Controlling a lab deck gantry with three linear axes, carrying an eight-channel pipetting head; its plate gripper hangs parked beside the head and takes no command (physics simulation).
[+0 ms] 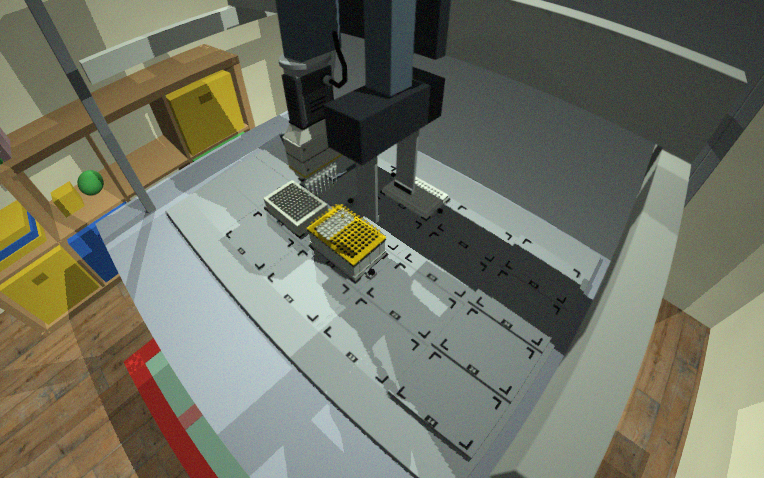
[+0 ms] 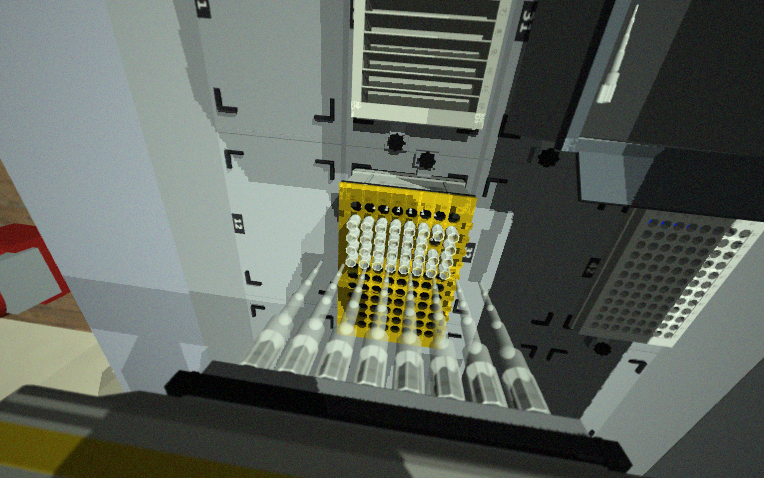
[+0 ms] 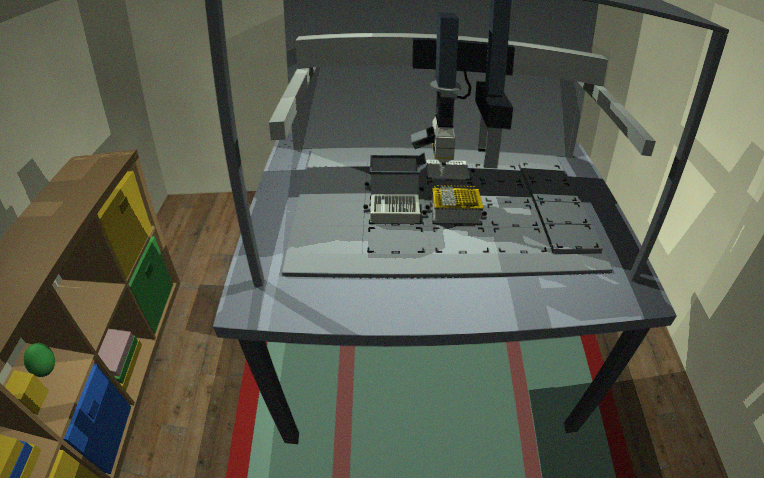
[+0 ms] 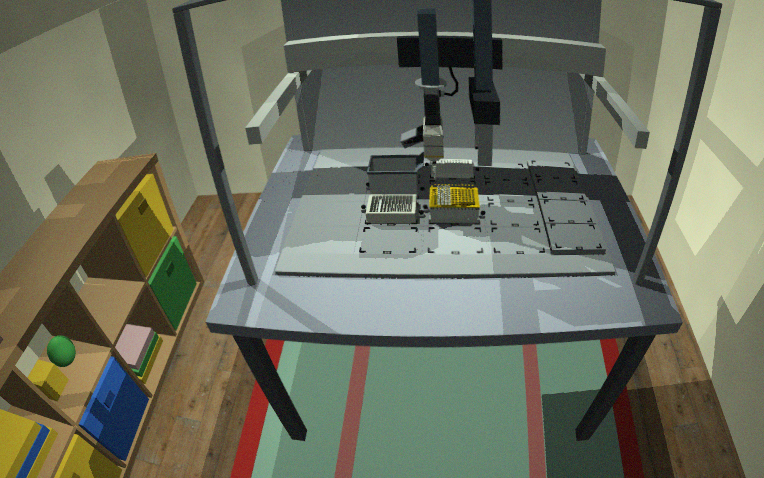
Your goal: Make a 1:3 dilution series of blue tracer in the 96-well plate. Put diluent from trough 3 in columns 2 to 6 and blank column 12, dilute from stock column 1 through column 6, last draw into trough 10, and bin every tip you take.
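Note:
The pipetting head (image 1: 307, 149) (image 3: 444, 143) (image 4: 433, 140) carries eight clear tips (image 1: 321, 179) (image 2: 409, 369), hanging above the deck behind the tip rack. The yellow tip rack (image 1: 369, 239) (image 2: 344, 293) (image 3: 470, 204) (image 4: 467, 204) has an empty far row, several rows of tips with one gap, then empty holes. The 96-well plate (image 2: 631, 281) shows blue in some end wells, partly shaded. The trough block (image 1: 304, 220) (image 2: 416, 115) (image 3: 394, 217) (image 4: 389, 218) stands beside the rack. My plate gripper (image 1: 395, 208) hangs beside the head, fingers apart, nothing between them.
A grey bin (image 2: 580, 144) (image 3: 392, 180) (image 4: 391, 180) stands behind the troughs; a loose tip (image 2: 619, 62) shows in it. Black knobs (image 2: 396, 142) (image 1: 371, 272) stand by the labware. A gantry beam (image 3: 360, 47) spans the back, and frame posts (image 3: 235, 163) rise from the table.

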